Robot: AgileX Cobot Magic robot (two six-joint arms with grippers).
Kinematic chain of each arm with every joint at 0, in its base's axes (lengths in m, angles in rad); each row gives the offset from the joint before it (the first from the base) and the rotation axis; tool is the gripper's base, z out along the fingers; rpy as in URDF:
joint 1: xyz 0 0 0.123 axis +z
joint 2: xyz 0 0 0 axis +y
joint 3: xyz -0.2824 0 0.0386 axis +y
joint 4: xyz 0.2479 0 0.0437 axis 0.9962 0 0.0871
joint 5: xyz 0 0 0 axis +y
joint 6: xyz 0.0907 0 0.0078 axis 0.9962 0 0.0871
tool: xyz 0 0 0 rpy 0 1.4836 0
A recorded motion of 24 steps. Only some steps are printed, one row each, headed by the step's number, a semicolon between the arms.
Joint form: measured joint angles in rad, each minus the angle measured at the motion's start. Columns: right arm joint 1, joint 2, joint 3, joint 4, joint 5, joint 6; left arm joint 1, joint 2, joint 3, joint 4, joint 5, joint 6.
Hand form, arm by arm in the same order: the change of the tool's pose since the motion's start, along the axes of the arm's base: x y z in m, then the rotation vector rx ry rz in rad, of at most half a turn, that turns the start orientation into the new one. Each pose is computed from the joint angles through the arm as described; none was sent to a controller.
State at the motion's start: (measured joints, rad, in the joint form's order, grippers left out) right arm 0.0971 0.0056 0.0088 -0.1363 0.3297 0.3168; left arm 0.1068 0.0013 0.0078 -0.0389 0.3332 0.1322
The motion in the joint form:
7: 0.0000 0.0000 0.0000 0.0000 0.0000 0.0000; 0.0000 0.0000 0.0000 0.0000 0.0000 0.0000
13: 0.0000 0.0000 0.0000 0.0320 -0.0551 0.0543; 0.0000 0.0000 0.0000 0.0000 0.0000 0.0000
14: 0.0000 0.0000 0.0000 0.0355 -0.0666 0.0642; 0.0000 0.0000 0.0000 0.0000 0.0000 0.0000
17: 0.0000 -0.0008 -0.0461 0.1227 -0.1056 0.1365; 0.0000 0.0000 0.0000 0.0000 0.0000 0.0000
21: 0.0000 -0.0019 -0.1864 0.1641 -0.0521 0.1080; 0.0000 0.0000 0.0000 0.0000 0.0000 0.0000
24: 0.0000 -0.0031 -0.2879 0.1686 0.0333 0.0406; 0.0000 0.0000 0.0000 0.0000 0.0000 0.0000
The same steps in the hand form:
7: 0.0000 0.0000 0.0000 0.0000 0.0000 0.0000; 0.0000 0.0000 0.0000 0.0000 0.0000 0.0000
13: 0.0010 0.0015 0.0047 0.0894 -0.0482 -0.0033; 0.0000 0.0000 0.0000 0.0000 0.0000 0.0000
14: 0.0012 0.0018 0.0058 0.1036 -0.0586 -0.0037; 0.0000 0.0000 0.0000 0.0000 0.0000 0.0000
17: 0.0000 0.0038 0.0247 0.2695 -0.1293 -0.0049; 0.0000 0.0000 0.0000 0.0000 0.0000 0.0000
21: -0.0094 0.0038 0.0666 0.2910 -0.2138 0.0153; 0.0000 0.0000 0.0000 0.0000 0.0000 0.0000
24: -0.0195 0.0032 0.0917 0.2298 -0.2362 0.0297; 0.0000 0.0000 0.0000 0.0000 0.0000 0.0000

